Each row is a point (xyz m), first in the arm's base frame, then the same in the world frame.
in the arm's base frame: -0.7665 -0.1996 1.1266
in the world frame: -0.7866 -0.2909 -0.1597
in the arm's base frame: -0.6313 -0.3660 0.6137
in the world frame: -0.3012 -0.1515 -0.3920
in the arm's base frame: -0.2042 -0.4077 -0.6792
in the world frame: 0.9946 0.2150 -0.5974
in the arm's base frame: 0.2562 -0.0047 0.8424
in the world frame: 0.0487 -0.9088 0.1320
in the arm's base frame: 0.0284 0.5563 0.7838
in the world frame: -0.0027 -0.5685 0.6336
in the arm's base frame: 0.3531 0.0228 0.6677
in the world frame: 0.2484 -0.8833 0.1423
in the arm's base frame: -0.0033 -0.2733 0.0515
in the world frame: 0.5252 -0.3217 -0.3077
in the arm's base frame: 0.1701 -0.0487 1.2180
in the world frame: -0.3091 -1.0582 0.1427
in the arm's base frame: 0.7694 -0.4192 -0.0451
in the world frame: 1.0431 -0.9197 -0.3517
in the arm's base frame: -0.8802 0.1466 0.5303
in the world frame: -0.3476 0.2087 0.0549
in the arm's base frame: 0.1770 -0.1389 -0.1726
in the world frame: 0.8197 -0.3117 -0.1897
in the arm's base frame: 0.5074 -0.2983 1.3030
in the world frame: -0.1973 -1.4314 -0.0350
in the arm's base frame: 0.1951 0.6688 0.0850
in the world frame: 0.6684 -0.2888 0.6444
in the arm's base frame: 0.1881 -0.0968 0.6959
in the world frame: 0.1228 -0.7935 0.0064
